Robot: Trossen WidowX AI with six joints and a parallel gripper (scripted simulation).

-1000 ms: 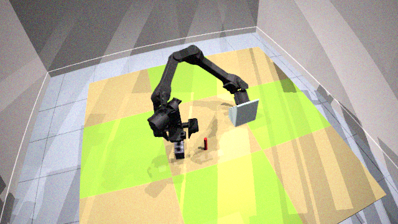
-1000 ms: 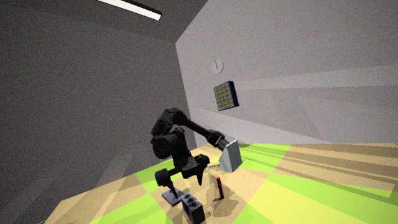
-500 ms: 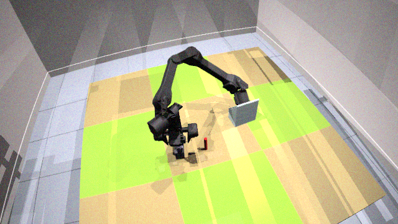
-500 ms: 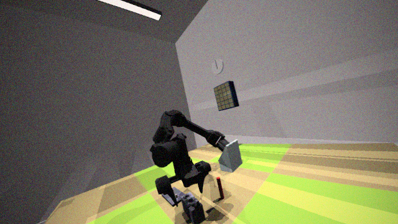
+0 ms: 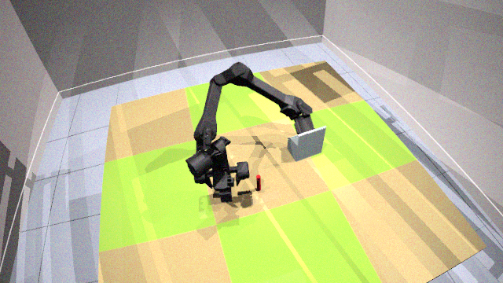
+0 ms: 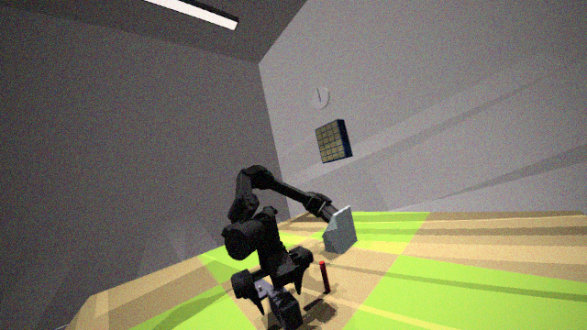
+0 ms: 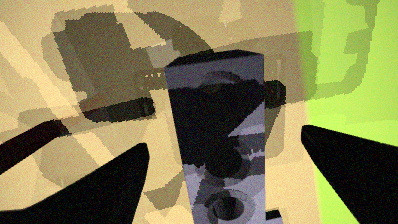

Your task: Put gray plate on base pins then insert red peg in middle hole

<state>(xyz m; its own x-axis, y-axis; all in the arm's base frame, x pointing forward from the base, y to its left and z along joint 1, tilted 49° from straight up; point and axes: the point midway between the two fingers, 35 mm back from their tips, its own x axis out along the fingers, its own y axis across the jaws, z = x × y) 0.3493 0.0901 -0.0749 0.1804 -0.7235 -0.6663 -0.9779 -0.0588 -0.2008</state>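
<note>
Now: the gray plate 1 cm above my gripper tip. Also, from my gripper tip: red peg (12 cm behind, 2 cm to the left, 1 cm above).
</note>
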